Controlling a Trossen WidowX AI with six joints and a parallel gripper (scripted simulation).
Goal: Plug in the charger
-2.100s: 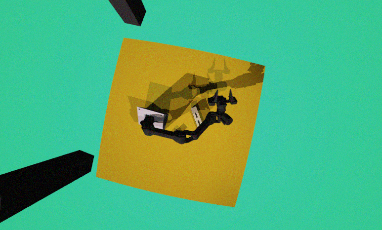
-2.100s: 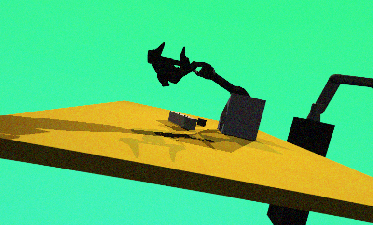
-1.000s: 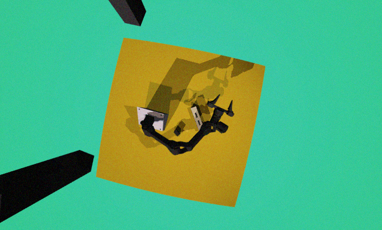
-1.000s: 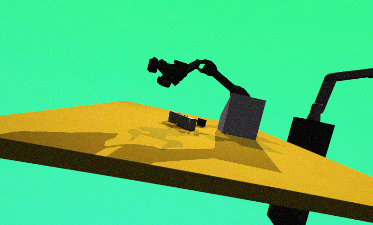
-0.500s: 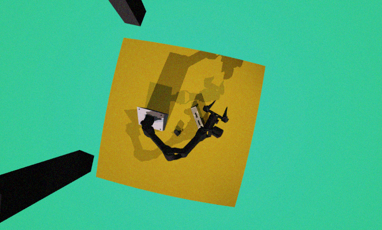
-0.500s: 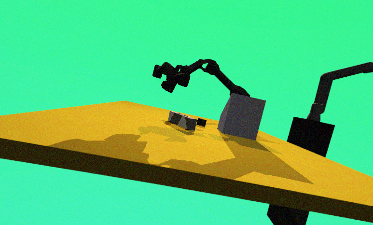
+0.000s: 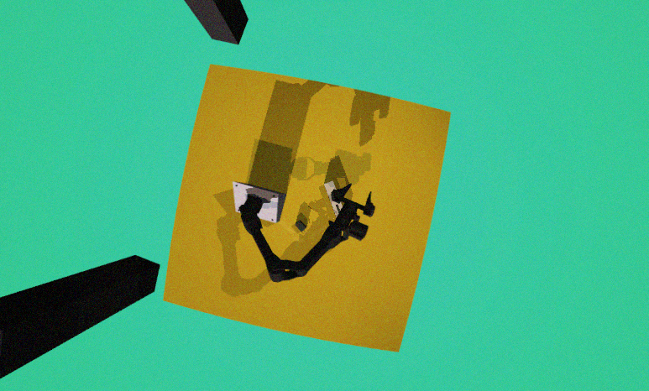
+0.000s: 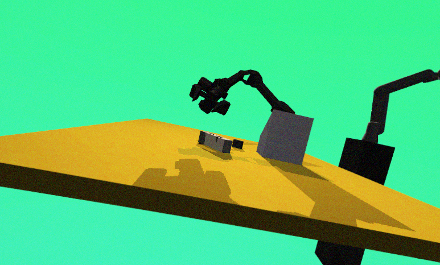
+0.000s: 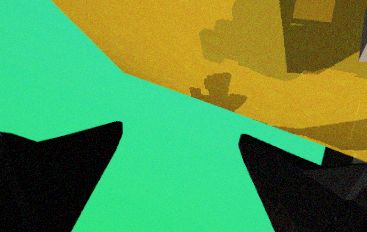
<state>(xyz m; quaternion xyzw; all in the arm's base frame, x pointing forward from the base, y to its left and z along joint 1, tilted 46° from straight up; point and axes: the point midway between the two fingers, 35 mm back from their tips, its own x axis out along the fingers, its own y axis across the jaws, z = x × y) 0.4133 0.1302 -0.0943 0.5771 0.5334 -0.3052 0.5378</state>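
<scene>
The black two-prong charger is 19 cm behind my gripper tip, 26 cm to the right of it and 15 cm below it.
</scene>
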